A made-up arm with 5 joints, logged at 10 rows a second.
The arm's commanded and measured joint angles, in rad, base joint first. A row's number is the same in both.
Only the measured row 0 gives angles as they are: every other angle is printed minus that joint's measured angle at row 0.
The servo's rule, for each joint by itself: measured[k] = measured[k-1] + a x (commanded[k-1-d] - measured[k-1]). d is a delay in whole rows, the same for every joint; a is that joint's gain. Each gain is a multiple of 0.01, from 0.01 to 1. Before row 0 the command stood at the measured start. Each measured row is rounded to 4 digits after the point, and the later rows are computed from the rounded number. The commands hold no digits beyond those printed.
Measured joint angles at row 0:
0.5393 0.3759 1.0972 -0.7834 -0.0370
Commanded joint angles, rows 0 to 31:
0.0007 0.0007 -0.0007 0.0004 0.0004
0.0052 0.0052 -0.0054 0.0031 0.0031
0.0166 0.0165 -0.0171 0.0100 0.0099
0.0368 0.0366 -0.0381 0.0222 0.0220
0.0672 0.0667 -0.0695 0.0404 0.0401
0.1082 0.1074 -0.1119 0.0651 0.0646
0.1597 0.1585 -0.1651 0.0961 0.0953
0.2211 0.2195 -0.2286 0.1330 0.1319
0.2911 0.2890 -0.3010 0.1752 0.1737
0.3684 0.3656 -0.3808 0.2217 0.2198
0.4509 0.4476 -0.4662 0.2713 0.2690
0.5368 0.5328 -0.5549 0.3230 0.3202
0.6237 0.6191 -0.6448 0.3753 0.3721
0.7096 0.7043 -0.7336 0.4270 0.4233
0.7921 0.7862 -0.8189 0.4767 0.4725
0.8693 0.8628 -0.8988 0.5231 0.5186
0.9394 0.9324 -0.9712 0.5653 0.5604
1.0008 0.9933 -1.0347 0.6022 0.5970
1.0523 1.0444 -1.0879 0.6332 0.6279
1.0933 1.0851 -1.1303 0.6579 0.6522
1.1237 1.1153 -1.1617 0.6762 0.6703
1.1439 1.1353 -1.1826 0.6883 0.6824
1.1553 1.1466 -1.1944 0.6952 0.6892
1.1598 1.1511 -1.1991 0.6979 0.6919
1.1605 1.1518 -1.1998 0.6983 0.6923
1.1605 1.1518 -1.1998 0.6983 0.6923
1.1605 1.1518 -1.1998 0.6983 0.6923
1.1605 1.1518 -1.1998 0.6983 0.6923
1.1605 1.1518 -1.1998 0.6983 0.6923
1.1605 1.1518 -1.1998 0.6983 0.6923
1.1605 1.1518 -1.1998 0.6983 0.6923
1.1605 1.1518 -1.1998 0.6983 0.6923
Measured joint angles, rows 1 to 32:
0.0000 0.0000 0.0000 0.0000 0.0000
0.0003 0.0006 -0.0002 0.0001 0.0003
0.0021 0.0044 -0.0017 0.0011 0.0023
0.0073 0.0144 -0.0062 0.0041 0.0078
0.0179 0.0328 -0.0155 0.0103 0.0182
0.0356 0.0609 -0.0312 0.0205 0.0342
0.0617 0.0995 -0.0546 0.0357 0.0564
0.0970 0.1485 -0.0866 0.0562 0.0848
0.1417 0.2074 -0.1278 0.0823 0.1192
0.1955 0.2751 -0.1780 0.1139 0.1590
0.2577 0.3502 -0.2368 0.1506 0.2034
0.3273 0.4310 -0.3033 0.1916 0.2513
0.4027 0.5155 -0.3763 0.2363 0.3016
0.4823 0.6015 -0.4542 0.2836 0.3531
0.5641 0.6868 -0.5352 0.3324 0.4043
0.6462 0.7693 -0.6175 0.3815 0.4541
0.7265 0.8469 -0.6991 0.4296 0.5012
0.8031 0.9179 -0.7780 0.4757 0.5444
0.8743 0.9805 -0.8524 0.5187 0.5828
0.9384 1.0335 -0.9207 0.5576 0.6157
0.9942 1.0763 -0.9815 0.5917 0.6423
1.0408 1.1087 -1.0338 0.6204 0.6627
1.0779 1.1308 -1.0770 0.6435 0.6771
1.1058 1.1439 -1.1110 0.6611 0.6859
1.1252 1.1499 -1.1365 0.6736 0.6903
1.1379 1.1515 -1.1549 0.6820 0.6918
1.1460 1.1517 -1.1679 0.6875 0.6922
1.1512 1.1518 -1.1772 0.6912 0.6923
1.1545 1.1518 -1.1838 0.6936 0.6923
1.1567 1.1518 -1.1884 0.6952 0.6923
1.1581 1.1518 -1.1917 0.6963 0.6923
1.1590 1.1518 -1.1940 0.6970 0.6923
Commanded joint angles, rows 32 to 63:
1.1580 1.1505 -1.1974 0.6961 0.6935
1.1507 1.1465 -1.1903 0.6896 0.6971
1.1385 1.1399 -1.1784 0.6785 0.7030
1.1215 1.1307 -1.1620 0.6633 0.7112
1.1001 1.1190 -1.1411 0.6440 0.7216
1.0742 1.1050 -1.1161 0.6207 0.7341
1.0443 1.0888 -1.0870 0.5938 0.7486
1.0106 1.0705 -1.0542 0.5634 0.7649
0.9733 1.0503 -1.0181 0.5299 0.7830
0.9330 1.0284 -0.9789 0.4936 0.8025
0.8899 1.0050 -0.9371 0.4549 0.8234
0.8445 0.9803 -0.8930 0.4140 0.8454
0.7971 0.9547 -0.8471 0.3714 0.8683
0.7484 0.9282 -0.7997 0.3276 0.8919
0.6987 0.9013 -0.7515 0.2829 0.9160
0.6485 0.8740 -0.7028 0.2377 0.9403
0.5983 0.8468 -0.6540 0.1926 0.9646
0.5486 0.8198 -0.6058 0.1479 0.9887
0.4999 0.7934 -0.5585 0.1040 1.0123
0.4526 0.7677 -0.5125 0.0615 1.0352
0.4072 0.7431 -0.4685 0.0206 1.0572
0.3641 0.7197 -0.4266 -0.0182 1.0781
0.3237 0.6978 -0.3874 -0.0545 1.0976
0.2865 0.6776 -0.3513 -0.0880 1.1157
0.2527 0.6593 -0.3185 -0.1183 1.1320
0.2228 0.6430 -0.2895 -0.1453 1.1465
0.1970 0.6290 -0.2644 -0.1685 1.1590
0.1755 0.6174 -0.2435 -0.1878 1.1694
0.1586 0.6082 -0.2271 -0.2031 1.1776
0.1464 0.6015 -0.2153 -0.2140 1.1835
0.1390 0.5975 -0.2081 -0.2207 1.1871
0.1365 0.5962 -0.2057 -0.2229 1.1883
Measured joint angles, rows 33 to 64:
1.1595 1.1518 -1.1957 0.6974 0.6923
1.1590 1.1507 -1.1962 0.6970 0.6932
1.1560 1.1472 -1.1945 0.6945 0.6960
1.1497 1.1411 -1.1898 0.6891 0.7011
1.1395 1.1325 -1.1817 0.6803 0.7085
1.1253 1.1213 -1.1699 0.6680 0.7181
1.1069 1.1078 -1.1543 0.6519 0.7298
1.0844 1.0920 -1.1348 0.6321 0.7435
1.0578 1.0742 -1.1114 0.6087 0.7591
1.0274 1.0544 -1.0843 0.5819 0.7765
0.9934 1.0328 -1.0537 0.5519 0.7955
0.9561 1.0097 -1.0199 0.5189 0.8159
0.9159 0.9853 -0.9831 0.4832 0.8374
0.8731 0.9599 -0.9437 0.4452 0.8600
0.8282 0.9336 -0.9019 0.4052 0.8833
0.7816 0.9068 -0.8583 0.3636 0.9072
0.7337 0.8796 -0.8132 0.3208 0.9314
0.6850 0.8524 -0.7670 0.2772 0.9556
0.6359 0.8253 -0.7203 0.2332 0.9798
0.5869 0.7988 -0.6734 0.1893 1.0035
0.5386 0.7730 -0.6267 0.1458 1.0266
0.4913 0.7482 -0.5808 0.1032 1.0489
0.4455 0.7245 -0.5361 0.0619 1.0702
0.4017 0.7023 -0.4930 0.0223 1.0902
0.3602 0.6818 -0.4519 -0.0152 1.1088
0.3215 0.6631 -0.4132 -0.0503 1.1257
0.2860 0.6464 -0.3773 -0.0826 1.1409
0.2540 0.6320 -0.3446 -0.1118 1.1541
0.2257 0.6199 -0.3153 -0.1376 1.1653
0.2015 0.6102 -0.2897 -0.1599 1.1743
0.1817 0.6030 -0.2681 -0.1783 1.1810
0.1663 0.5984 -0.2507 -0.1927 1.1855

